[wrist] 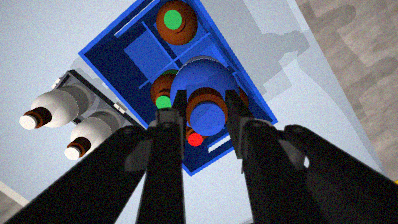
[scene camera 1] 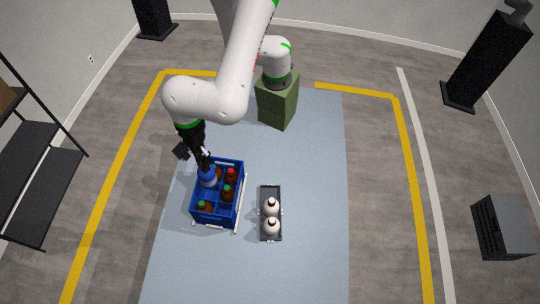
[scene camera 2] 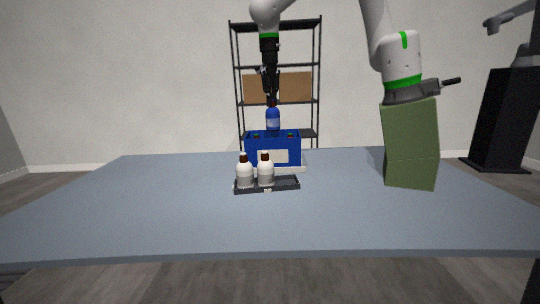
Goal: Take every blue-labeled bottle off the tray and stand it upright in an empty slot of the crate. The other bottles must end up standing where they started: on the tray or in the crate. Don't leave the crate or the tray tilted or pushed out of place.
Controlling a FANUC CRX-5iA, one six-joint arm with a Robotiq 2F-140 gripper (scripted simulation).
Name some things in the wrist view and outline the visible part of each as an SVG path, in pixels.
The gripper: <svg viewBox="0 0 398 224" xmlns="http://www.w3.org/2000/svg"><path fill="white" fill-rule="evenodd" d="M225 90L225 104L228 109L226 126L237 159L242 159L241 174L244 173L254 224L398 224L397 183L306 127L293 124L284 126L284 130L277 130L270 121L255 118L235 90ZM187 90L177 90L172 107L157 109L155 111L156 120L150 122L147 130L142 130L139 126L127 125L115 131L4 224L115 224L145 173L135 224L186 224L182 159L184 159L187 127Z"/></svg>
A blue-labeled bottle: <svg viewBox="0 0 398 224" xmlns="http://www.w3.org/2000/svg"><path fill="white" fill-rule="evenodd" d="M200 55L186 61L176 74L170 88L170 103L172 106L177 90L187 90L187 126L202 136L212 136L220 132L227 121L228 109L225 104L225 90L235 90L239 97L240 91L234 75L226 66L211 56Z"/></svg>
